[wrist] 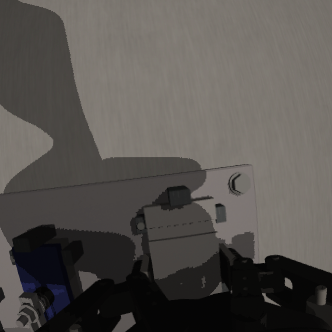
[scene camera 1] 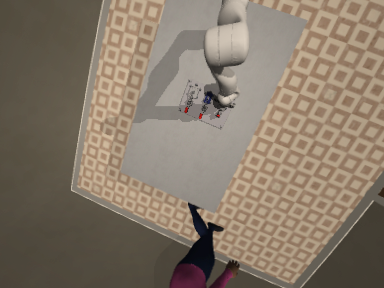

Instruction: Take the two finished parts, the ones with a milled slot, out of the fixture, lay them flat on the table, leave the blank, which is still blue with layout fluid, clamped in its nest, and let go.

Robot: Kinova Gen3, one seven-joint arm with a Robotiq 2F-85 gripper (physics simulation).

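Places are measured from the arm's base along level axes (x ahead, y left, z up), in metres.
Pixels of known places: gripper, between the fingertips: (wrist: 184,259).
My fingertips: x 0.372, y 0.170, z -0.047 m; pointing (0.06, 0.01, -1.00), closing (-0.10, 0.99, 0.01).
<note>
Ahead of a thing's pixels: the offset from my fingertips to its top centre. "pt": to the spot under its first point. Level surfaces: height alone.
A grey finished part {dx -0.005, dy -0.001, dz +0.016 m} (wrist: 182,250) with a line across its top lies flat in the right nest of the fixture plate (wrist: 237,215) (scene camera 1: 211,121). My gripper (wrist: 184,259) (scene camera 1: 224,105) is shut on this part, one finger against each side; its lower end is hidden by the gripper. The blue blank (wrist: 40,265) (scene camera 1: 208,97) sits in the middle nest, left of the gripper, with a clamp tip over it. In the scene view the left nest (scene camera 1: 193,92) is too small to tell whether a part lies in it.
Three red clamp handles {dx +0.158, dy -0.204, dz +0.042 m} (scene camera 1: 186,110) {dx +0.145, dy -0.094, dz +0.047 m} (scene camera 1: 200,116) {pt dx +0.090, dy +0.012, dz +0.084 m} (scene camera 1: 218,116) stand along the plate's near side. Dark stop blocks {dx -0.056, dy -0.006, dz +0.028 m} (wrist: 179,195) and a hex bolt {dx -0.062, dy +0.044, dz +0.007 m} (wrist: 240,183) rise near the gripped part. The grey table {dz -0.015 m} (scene camera 1: 170,160) surrounds the plate. A person (scene camera 1: 200,255) is beyond the table's lower end.
</note>
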